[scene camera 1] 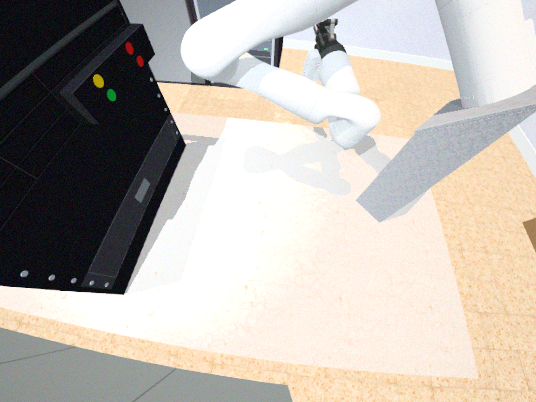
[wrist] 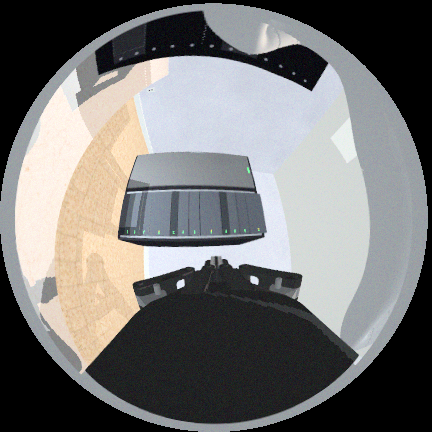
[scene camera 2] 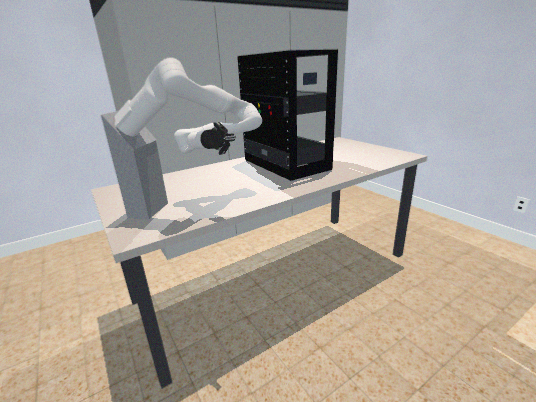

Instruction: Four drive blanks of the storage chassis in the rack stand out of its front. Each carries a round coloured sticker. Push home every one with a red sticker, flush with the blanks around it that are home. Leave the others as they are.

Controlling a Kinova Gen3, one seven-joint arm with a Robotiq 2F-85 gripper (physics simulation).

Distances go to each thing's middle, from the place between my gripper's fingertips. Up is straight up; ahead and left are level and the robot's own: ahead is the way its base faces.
The yellow-sticker blank (scene camera 1: 83, 85) is 49 cm ahead of my hand, 29 cm to the left of it and 5 cm above it.
